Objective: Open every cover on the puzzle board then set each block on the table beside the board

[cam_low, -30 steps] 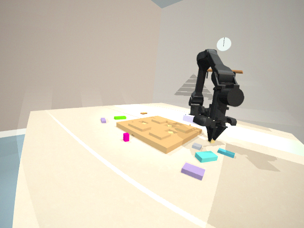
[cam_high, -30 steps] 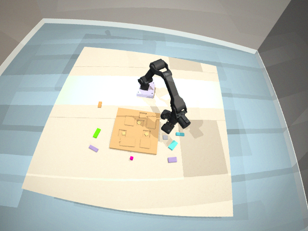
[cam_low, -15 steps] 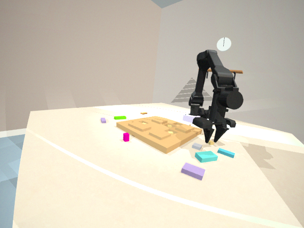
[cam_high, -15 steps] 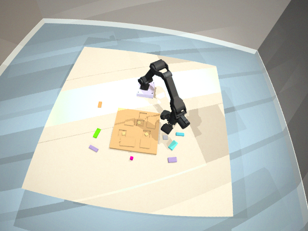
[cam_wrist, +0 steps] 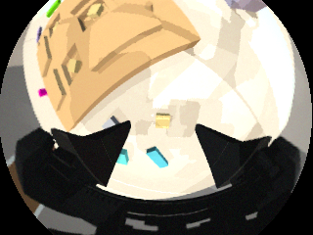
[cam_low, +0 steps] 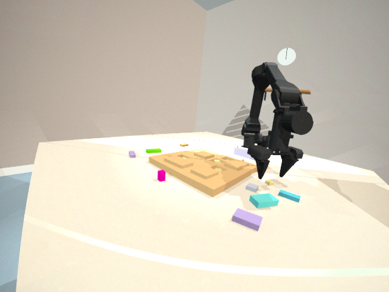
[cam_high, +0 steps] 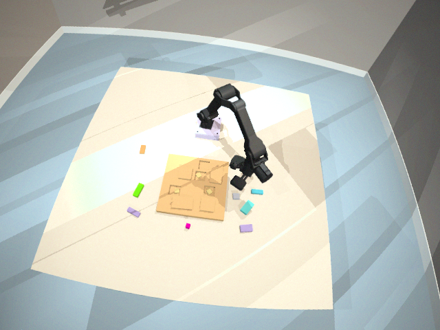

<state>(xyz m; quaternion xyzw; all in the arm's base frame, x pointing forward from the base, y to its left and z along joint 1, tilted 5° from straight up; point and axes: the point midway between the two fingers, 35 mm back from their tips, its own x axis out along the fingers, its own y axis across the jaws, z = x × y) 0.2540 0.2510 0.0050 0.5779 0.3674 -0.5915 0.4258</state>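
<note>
Now: gripper tip 190 mm to the left of the tan puzzle board and 100 mm short of it. The rest, counted from my gripper tip: lilac block (220 mm ahead, 60 mm to the left, 10 mm below); cyan block (130 mm ahead, 50 mm to the left, 10 mm below); grey cube (90 mm ahead, 20 mm below, 10 mm to the right).
</note>
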